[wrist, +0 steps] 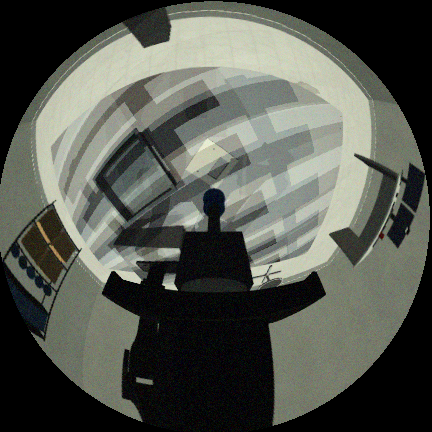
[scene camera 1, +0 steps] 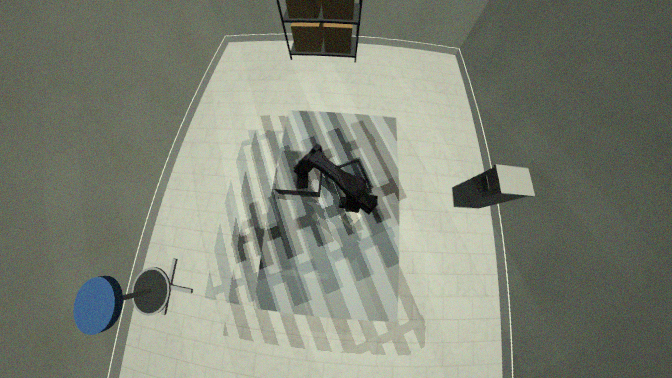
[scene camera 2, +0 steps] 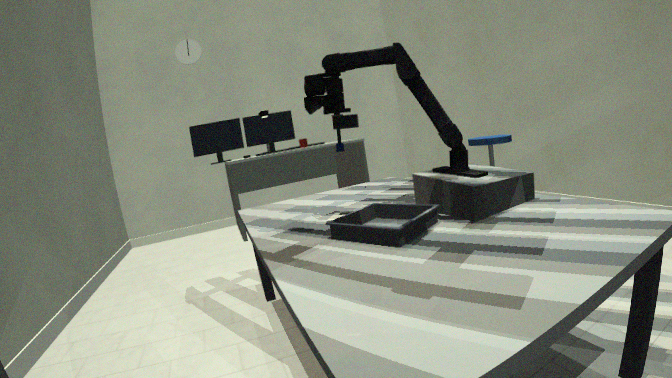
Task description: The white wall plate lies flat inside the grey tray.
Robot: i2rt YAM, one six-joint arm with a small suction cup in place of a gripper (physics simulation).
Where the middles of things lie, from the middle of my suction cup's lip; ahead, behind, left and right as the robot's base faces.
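There's a grey tray [scene camera 2: 394, 225] that's 3 cm ahead of my suction cup, 25 cm to the left of it and 22 cm below it. And the white wall plate [wrist: 205, 157], that one's 1 cm forward of my suction cup, 1 cm to the right of it and 24 cm lower than it.
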